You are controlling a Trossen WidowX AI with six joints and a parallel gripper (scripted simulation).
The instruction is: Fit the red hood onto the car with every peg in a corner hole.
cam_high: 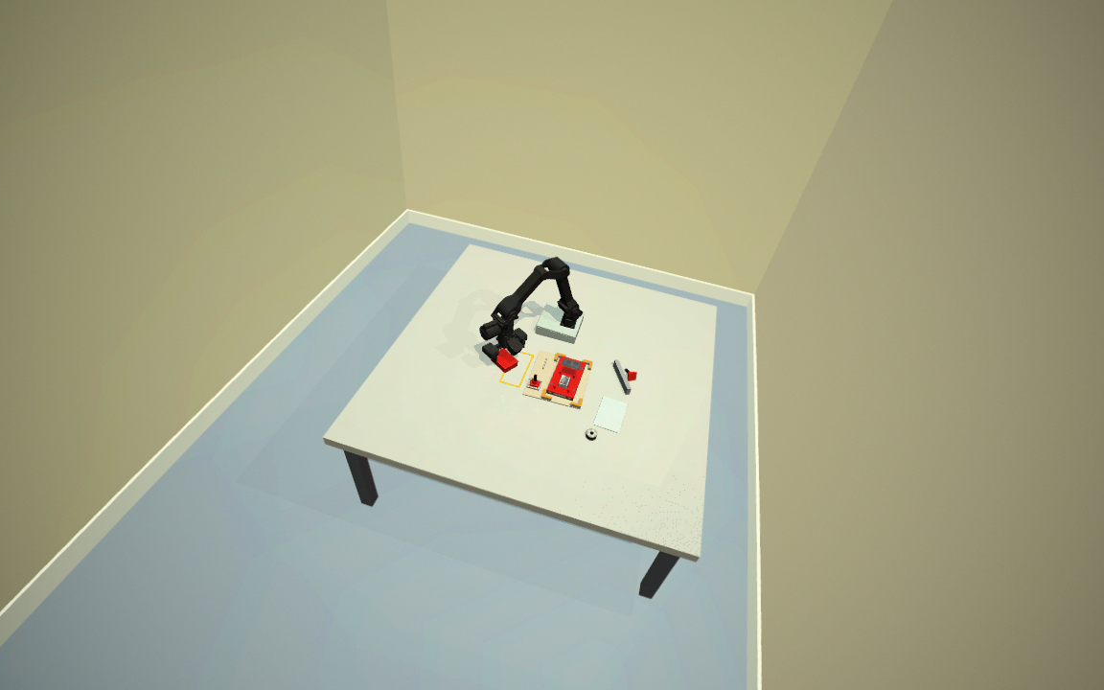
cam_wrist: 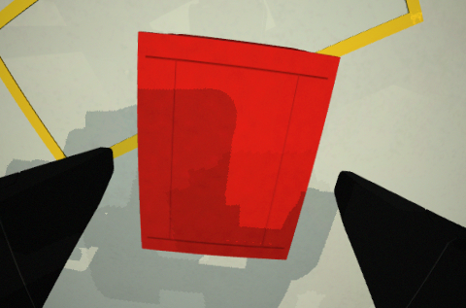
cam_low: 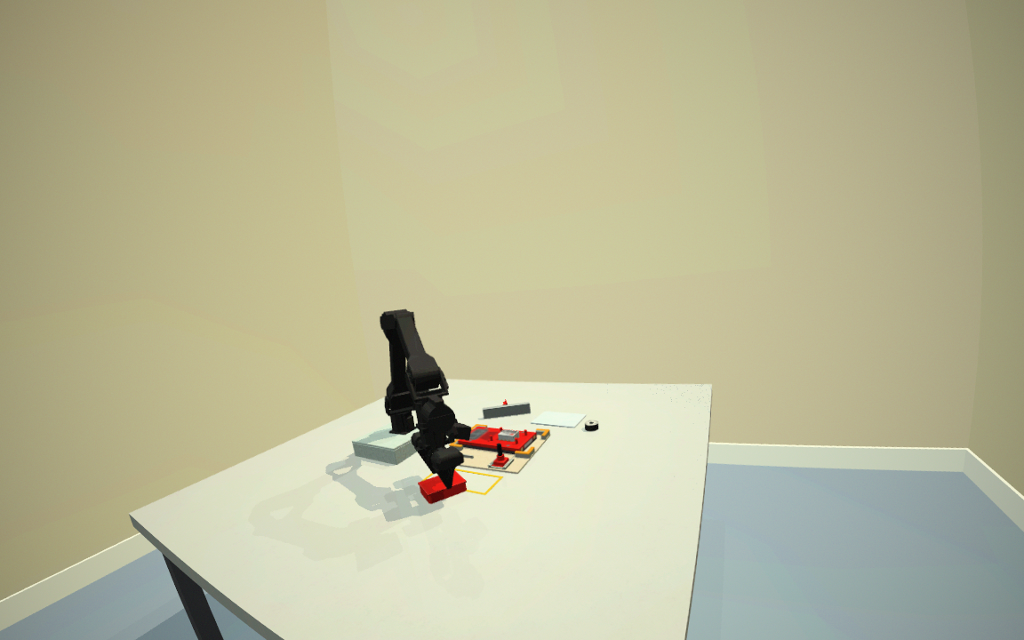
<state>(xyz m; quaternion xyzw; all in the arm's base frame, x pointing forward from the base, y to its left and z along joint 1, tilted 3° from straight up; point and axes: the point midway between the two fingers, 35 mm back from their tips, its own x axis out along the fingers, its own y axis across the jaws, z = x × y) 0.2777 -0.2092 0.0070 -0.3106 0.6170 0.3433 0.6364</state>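
My gripper tip is now 10 mm above the red hood. Also, from my gripper tip: pale sheet (460 mm to the left, 140 mm ahead, 30 mm below); then grey engine block (260 mm to the left, 60 mm ahead).
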